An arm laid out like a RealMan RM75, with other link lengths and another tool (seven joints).
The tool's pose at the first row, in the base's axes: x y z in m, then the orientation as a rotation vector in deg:
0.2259, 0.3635, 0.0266, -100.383, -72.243, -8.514
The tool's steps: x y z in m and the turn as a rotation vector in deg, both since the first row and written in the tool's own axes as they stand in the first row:
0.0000, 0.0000, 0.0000, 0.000, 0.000, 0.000
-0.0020, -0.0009, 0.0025, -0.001, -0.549, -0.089
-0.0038, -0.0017, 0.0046, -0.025, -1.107, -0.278
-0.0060, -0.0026, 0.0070, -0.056, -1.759, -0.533
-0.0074, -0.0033, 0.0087, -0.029, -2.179, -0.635
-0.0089, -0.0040, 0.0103, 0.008, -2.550, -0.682
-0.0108, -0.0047, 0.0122, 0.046, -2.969, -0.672
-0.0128, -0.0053, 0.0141, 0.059, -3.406, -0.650
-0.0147, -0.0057, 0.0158, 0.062, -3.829, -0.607
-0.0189, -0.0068, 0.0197, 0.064, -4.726, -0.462
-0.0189, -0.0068, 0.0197, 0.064, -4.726, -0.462
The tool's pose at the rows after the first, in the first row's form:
0.2259, 0.3635, 0.0266, -100.383, -72.243, -8.514
0.2233, 0.3640, 0.0246, -100.480, -72.718, -8.094
0.2210, 0.3643, 0.0229, -100.536, -73.291, -7.738
0.2183, 0.3646, 0.0209, -100.581, -73.991, -7.342
0.2164, 0.3650, 0.0196, -100.607, -74.381, -7.020
0.2145, 0.3651, 0.0183, -100.643, -74.684, -6.701
0.2123, 0.3653, 0.0166, -100.726, -74.971, -6.306
0.2102, 0.3653, 0.0148, -100.841, -75.262, -5.904
0.2083, 0.3653, 0.0130, -100.973, -75.526, -5.508
0.2039, 0.3653, 0.0091, -101.288, -76.036, -4.638
0.2039, 0.3653, 0.0091, -101.288, -76.036, -4.638

